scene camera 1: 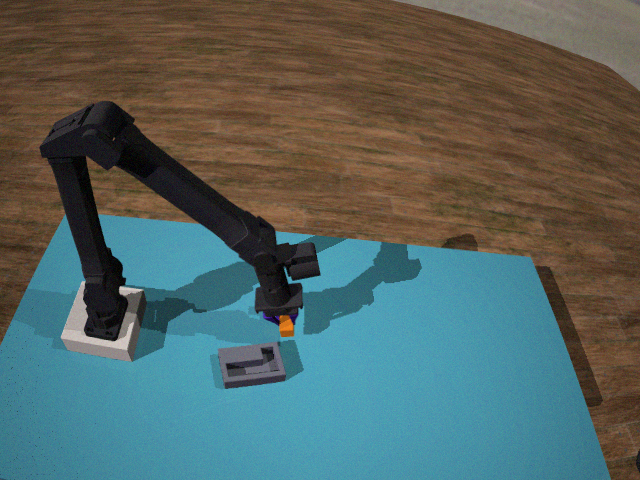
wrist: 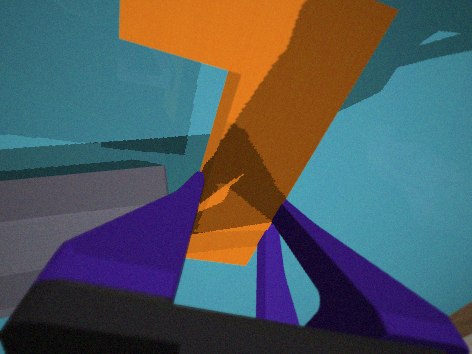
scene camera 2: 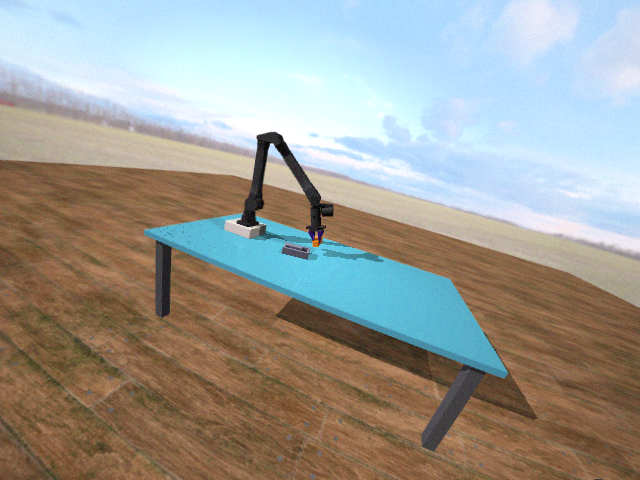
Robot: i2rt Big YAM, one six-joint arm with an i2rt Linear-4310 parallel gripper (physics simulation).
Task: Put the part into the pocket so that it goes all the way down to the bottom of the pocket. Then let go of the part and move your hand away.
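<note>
The orange L-shaped part is between the purple fingers of my gripper, which is shut on it. In the wrist view the part's wide end reaches toward the top of the picture, and the fingers grip it near its other end. The part looks raised off the table, behind and right of the pocket block in scene camera 1. The grey pocket block lies on the table, with its L-shaped pocket facing up. The pocket's inside does not show in the wrist view.
The blue table carries the arm's white base block, left of the pocket block. Shadows of the arm fall across the table. The table's far edge runs behind the gripper in scene camera 1.
</note>
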